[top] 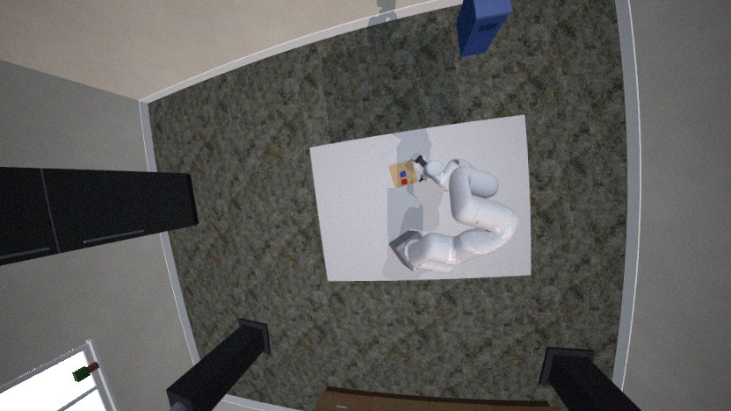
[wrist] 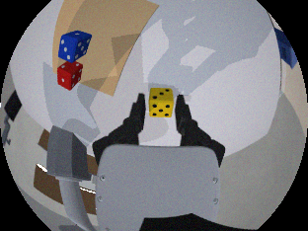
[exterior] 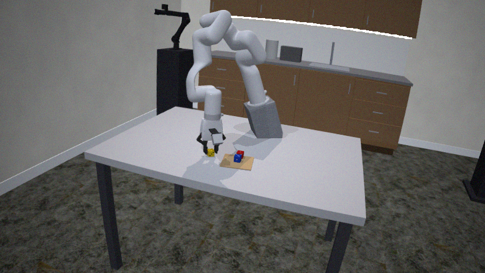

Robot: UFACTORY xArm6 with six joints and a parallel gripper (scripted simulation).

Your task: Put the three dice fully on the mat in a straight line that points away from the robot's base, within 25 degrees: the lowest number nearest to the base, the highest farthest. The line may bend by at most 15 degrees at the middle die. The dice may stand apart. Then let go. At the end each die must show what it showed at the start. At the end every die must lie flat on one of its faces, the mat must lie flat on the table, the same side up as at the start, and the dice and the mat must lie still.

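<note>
The yellow die lies 20 mm below my hand. Round my hand: red die (50 mm behind, 130 mm to the left, 10 mm below); blue die (10 mm behind, 140 mm to the left, 10 mm below); tan mat (10 mm behind, 140 mm to the left, 30 mm below).
</note>
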